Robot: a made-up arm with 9 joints. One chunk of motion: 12 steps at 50 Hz.
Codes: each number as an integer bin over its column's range. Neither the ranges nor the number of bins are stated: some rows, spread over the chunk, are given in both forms.
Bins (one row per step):
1: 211 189 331 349 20 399
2: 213 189 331 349 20 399
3: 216 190 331 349 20 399
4: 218 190 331 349 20 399
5: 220 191 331 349 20 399
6: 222 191 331 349 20 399
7: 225 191 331 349 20 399
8: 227 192 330 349 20 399
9: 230 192 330 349 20 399
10: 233 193 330 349 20 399
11: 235 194 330 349 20 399
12: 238 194 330 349 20 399
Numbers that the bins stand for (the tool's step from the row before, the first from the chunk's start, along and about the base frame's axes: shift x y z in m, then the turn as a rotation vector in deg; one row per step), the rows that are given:
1: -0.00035 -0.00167 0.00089 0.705 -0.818 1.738
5: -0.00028 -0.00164 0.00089 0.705 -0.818 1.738
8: -0.00022 -0.00162 0.00087 0.705 -0.818 1.738
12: -0.00014 -0.00158 0.00087 0.705 -0.818 1.738
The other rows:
2: -0.00033 -0.00167 0.00089 0.705 -0.818 1.738
3: -0.00031 -0.00165 0.00089 0.705 -0.818 1.738
4: -0.00029 -0.00165 0.00089 0.705 -0.818 1.738
6: -0.00026 -0.00164 0.00089 0.705 -0.818 1.738
7: -0.00024 -0.00164 0.00089 0.705 -0.818 1.738
9: -0.00020 -0.00162 0.00087 0.705 -0.818 1.738
10: -0.00018 -0.00160 0.00087 0.705 -0.818 1.738
11: -0.00016 -0.00158 0.00087 0.705 -0.818 1.738

